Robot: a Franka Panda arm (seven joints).
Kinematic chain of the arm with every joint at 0, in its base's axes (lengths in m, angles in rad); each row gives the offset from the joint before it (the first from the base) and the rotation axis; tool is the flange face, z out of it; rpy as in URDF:
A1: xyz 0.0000 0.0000 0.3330 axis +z
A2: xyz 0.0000 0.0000 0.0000 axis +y
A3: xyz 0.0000 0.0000 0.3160 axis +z
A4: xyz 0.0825 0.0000 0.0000 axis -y
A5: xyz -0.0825 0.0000 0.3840 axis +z
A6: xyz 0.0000 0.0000 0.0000 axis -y
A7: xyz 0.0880 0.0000 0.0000 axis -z
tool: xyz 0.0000 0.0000 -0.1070 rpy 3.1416 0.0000 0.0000
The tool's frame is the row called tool.
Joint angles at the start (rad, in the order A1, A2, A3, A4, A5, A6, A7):
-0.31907 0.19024 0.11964 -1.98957 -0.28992 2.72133 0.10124
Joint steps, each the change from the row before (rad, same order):
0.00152 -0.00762 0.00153 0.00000 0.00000 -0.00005 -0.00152
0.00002 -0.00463 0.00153 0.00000 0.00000 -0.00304 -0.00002
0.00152 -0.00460 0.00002 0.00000 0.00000 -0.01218 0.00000
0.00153 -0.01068 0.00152 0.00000 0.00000 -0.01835 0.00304
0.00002 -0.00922 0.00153 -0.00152 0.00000 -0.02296 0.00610
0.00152 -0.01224 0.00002 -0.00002 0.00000 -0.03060 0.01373
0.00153 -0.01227 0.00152 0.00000 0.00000 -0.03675 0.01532
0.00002 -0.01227 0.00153 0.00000 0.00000 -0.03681 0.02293
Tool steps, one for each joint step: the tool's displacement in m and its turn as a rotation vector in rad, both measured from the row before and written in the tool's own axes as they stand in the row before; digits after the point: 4 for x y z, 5 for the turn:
0.0021 -0.0012 -0.0047 -0.00013 0.00787 -0.00365
0.0009 -0.0005 -0.0025 -0.00046 0.00176 -0.00099
-0.0001 -0.0004 -0.0017 -0.00158 -0.00742 -0.00113
0.0008 -0.0008 -0.0048 -0.00279 -0.00737 0.00106
-0.0009 0.0000 -0.0030 -0.00351 -0.01509 0.00517
-0.0006 0.0004 -0.0046 -0.00568 -0.01828 0.01310
-0.0013 -0.0003 -0.0043 -0.00589 -0.02396 0.01362
-0.0016 0.0007 -0.0042 -0.00709 -0.02414 0.02264

